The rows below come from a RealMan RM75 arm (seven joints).
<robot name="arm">
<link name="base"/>
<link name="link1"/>
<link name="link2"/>
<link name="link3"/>
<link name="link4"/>
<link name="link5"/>
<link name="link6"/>
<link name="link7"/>
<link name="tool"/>
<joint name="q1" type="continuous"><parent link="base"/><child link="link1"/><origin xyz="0.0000 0.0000 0.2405" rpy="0.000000 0.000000 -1.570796"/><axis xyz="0 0 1"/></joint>
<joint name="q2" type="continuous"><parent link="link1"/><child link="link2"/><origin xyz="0.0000 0.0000 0.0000" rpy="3.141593 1.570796 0.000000"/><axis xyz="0 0 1"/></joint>
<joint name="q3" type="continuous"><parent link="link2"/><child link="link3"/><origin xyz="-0.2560 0.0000 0.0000" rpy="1.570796 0.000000 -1.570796"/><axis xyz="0 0 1"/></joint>
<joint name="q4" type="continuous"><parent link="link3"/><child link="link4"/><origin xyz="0.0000 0.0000 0.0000" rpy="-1.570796 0.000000 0.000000"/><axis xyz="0 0 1"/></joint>
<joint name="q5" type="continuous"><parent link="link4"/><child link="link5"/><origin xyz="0.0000 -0.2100 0.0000" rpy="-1.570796 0.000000 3.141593"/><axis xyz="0 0 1"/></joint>
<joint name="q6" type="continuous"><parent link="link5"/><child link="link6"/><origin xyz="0.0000 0.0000 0.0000" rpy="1.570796 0.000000 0.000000"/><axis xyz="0 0 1"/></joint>
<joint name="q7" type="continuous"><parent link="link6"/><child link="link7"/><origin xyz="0.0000 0.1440 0.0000" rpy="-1.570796 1.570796 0.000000"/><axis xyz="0 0 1"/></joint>
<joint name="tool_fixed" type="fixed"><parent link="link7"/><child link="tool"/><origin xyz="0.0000 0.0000 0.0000" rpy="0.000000 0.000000 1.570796"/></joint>
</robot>
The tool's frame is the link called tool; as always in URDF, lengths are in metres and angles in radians. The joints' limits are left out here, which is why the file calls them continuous.
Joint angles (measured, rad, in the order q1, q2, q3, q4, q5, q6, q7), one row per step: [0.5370 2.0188 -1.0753 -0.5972 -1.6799 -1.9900 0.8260]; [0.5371 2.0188 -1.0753 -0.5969 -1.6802 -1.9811 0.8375]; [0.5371 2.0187 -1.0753 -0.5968 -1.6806 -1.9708 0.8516]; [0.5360 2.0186 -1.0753 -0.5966 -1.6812 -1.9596 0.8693]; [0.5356 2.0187 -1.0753 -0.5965 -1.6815 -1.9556 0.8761]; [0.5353 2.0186 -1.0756 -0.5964 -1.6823 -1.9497 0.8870]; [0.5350 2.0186 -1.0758 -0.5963 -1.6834 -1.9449 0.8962]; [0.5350 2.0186 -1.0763 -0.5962 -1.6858 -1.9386 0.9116]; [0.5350 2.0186 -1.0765 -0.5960 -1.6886 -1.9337 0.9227]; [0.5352 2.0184 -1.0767 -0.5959 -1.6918 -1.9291 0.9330]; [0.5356 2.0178 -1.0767 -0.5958 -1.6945 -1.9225 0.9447]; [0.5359 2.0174 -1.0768 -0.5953 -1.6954 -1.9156 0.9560]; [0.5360 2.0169 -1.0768 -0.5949 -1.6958 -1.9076 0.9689]
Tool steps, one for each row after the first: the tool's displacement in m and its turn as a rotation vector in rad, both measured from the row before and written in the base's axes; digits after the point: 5 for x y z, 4 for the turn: [0.00034 0.00108 -0.00063 -0.0014 -0.0067 -0.0131]; [0.00044 0.00125 -0.00066 -0.0019 -0.0080 -0.0157]; [0.00082 0.00112 -0.00073 -0.0037 -0.0091 -0.0200]; [0.00028 0.00037 -0.00031 -0.0017 -0.0032 -0.0075]; [0.00042 0.00059 -0.00043 -0.0034 -0.0056 -0.0113]; [0.00039 0.00044 -0.00040 -0.0032 -0.0048 -0.0095]; [0.00049 0.00057 -0.00061 -0.0069 -0.0078 -0.0144]; [0.00049 0.00039 -0.00052 -0.0051 -0.0066 -0.0106]; [0.00050 0.00041 -0.00046 -0.0048 -0.0068 -0.0096]; [0.00057 0.00080 -0.00039 -0.0036 -0.0078 -0.0116]; [0.00043 0.00086 -0.00039 -0.0026 -0.0060 -0.0121]; [0.00050 0.00102 -0.00036 -0.0023 -0.0064 -0.0141]
